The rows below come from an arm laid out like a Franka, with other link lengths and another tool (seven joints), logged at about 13 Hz.
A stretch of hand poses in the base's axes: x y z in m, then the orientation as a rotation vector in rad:
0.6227 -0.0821 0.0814 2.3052 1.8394 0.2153
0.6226 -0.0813 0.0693 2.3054 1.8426 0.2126
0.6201 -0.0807 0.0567 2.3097 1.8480 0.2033
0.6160 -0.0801 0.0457 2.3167 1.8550 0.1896
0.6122 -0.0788 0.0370 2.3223 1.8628 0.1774
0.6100 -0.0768 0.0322 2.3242 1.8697 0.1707
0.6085 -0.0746 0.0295 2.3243 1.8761 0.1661
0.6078 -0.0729 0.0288 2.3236 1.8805 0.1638
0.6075 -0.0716 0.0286 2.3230 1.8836 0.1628
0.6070 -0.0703 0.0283 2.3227 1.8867 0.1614
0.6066 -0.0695 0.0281 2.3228 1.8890 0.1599
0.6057 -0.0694 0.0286 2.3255 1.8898 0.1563
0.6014 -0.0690 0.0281 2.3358 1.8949 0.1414
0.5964 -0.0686 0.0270 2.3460 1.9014 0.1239
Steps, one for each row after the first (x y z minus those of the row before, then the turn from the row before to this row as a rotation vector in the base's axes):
-0.0001 0.0008 -0.0121 0.0002 0.0028 0.0016
-0.0025 0.0006 -0.0126 0.0006 0.0089 0.0009
-0.0041 0.0006 -0.0110 0.0009 0.0131 0.0005
-0.0038 0.0013 -0.0087 0.0011 0.0120 0.0015
-0.0022 0.0020 -0.0048 0.0010 0.0071 0.0027
-0.0015 0.0022 -0.0027 0.0007 0.0050 0.0032
-0.0007 0.0017 -0.0007 0.0004 0.0026 0.0026
-0.0003 0.0013 -0.0002 0.0005 0.0015 0.0019
-0.0005 0.0013 -0.0003 0.0005 0.0018 0.0017
-0.0004 0.0008 -0.0002 0.0004 0.0018 0.0011
-0.0009 0.0001 0.0005 0.0004 0.0034 -0.0008
-0.0043 0.0004 -0.0005 0.0018 0.0145 -0.0019
-0.0050 0.0004 -0.0011 0.0013 0.0163 -0.0012

